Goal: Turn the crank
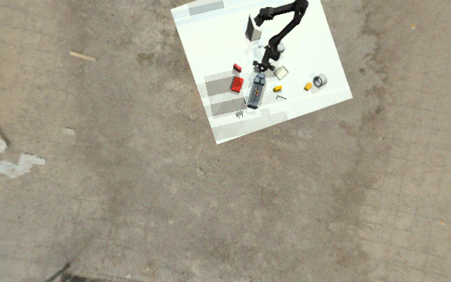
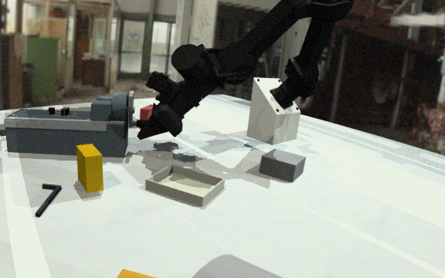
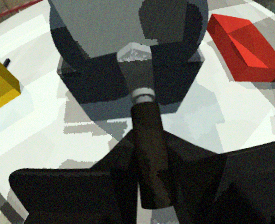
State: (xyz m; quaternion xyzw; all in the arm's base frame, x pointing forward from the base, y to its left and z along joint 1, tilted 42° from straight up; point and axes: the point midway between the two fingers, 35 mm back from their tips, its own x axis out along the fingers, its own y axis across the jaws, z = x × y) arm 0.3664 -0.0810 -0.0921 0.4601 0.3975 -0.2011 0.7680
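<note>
The dark crank handle lies 1 cm behind my gripper tip, 1 cm to the left of it and 3 cm above it. The rest, counted from my gripper tip: red pointer (15 cm ahead, 13 cm to the right, 5 cm above); then shallow grey tray (6 cm ahead, 19 cm to the left, 3 cm below); then yellow block (18 cm ahead, 9 cm to the left).
</note>
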